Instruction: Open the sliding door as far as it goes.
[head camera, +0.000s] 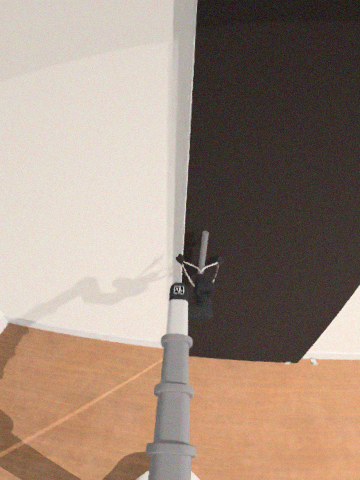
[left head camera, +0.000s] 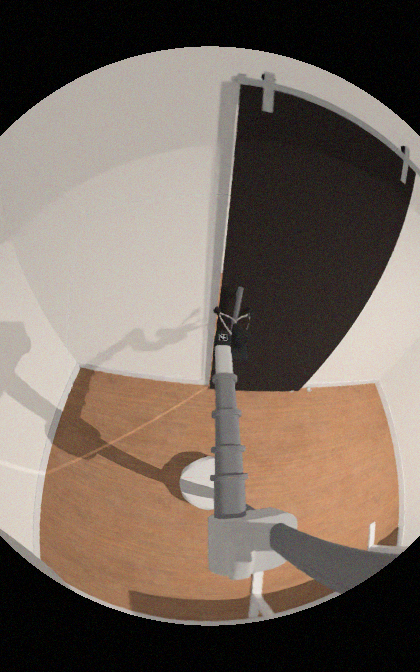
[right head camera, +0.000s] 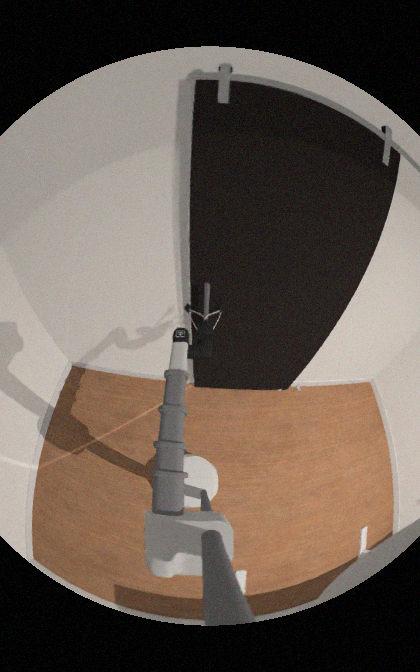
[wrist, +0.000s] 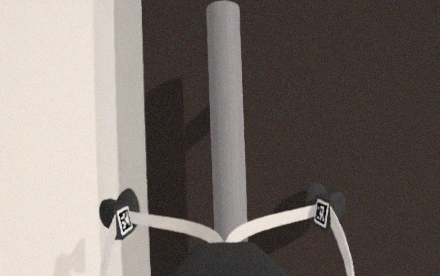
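Pixels of known places: gripper, fingertip midpoint: (head camera: 199, 256) (left head camera: 233, 308); robot's base, origin of the base link: (left head camera: 208, 481) (right head camera: 189, 479).
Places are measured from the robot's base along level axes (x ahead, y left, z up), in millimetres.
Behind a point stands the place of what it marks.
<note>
The sliding door (head camera: 280, 150) {x 828, y -318, z 1416 mm} (left head camera: 320, 210) {x 823, y -386, z 1516 mm} (right head camera: 285, 200) {x 824, y -377, z 1502 mm} (wrist: 350, 100) {x 834, y -214, z 1036 mm} is a tall dark panel hanging from a rail, its left edge beside the light door frame. Its handle (head camera: 204, 247) {x 772, y -93, z 1039 mm} (left head camera: 238, 302) {x 771, y -93, z 1028 mm} (right head camera: 207, 297) {x 773, y -98, z 1035 mm} (wrist: 227, 115) {x 771, y -92, z 1020 mm} is an upright grey bar near that left edge. My gripper (head camera: 199, 259) {x 832, y -86, z 944 mm} (left head camera: 232, 313) {x 832, y -86, z 944 mm} (right head camera: 203, 310) {x 832, y -86, z 944 mm} (wrist: 222, 201) {x 832, y -86, z 944 mm} is open, its fingers spread to either side of the handle's lower part. The left fingertip is over the frame's edge in the wrist view, the right one over the door. The handle's lower end is hidden behind the gripper body.
The grey rail (left head camera: 340, 112) (right head camera: 310, 97) runs along the door's top, with two hangers. A pale wall (head camera: 85, 175) {x 928, y 414, z 1265 mm} (left head camera: 125, 250) {x 932, y 471, z 1225 mm} lies left of the door. The wooden floor (head camera: 280, 410) {x 486, y -695, z -28 mm} (left head camera: 320, 450) {x 132, y -1040, z -28 mm} is below. My telescoping arm (head camera: 175, 385) {x 259, y -3, z 1065 mm} (left head camera: 227, 430) {x 203, y 1, z 1056 mm} reaches toward the door.
</note>
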